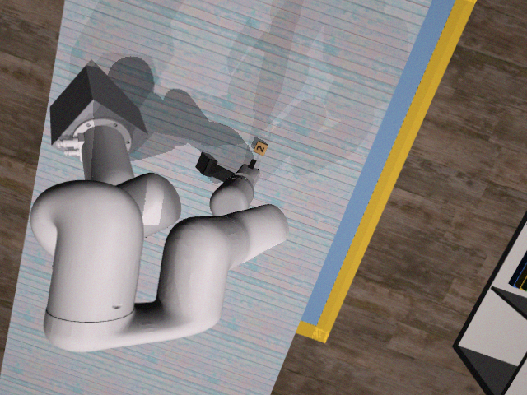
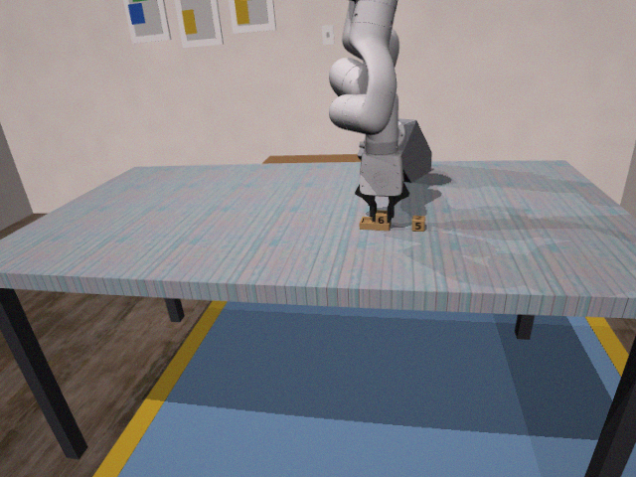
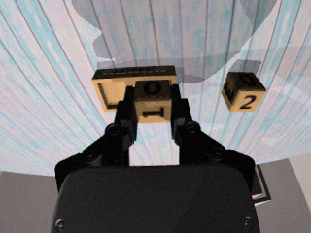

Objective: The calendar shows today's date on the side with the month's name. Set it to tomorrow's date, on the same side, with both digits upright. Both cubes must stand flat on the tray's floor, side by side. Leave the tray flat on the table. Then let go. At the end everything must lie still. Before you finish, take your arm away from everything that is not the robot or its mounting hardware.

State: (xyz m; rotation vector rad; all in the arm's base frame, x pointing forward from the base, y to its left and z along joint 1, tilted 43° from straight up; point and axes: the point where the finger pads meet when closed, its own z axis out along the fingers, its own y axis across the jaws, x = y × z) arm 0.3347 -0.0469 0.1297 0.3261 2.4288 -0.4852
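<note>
Right now my hand is 3 cm above the wooden calendar tray, 1 cm to the left of it and 1 cm past it. Round my hand: wooden digit cube 2 cm below.
</note>
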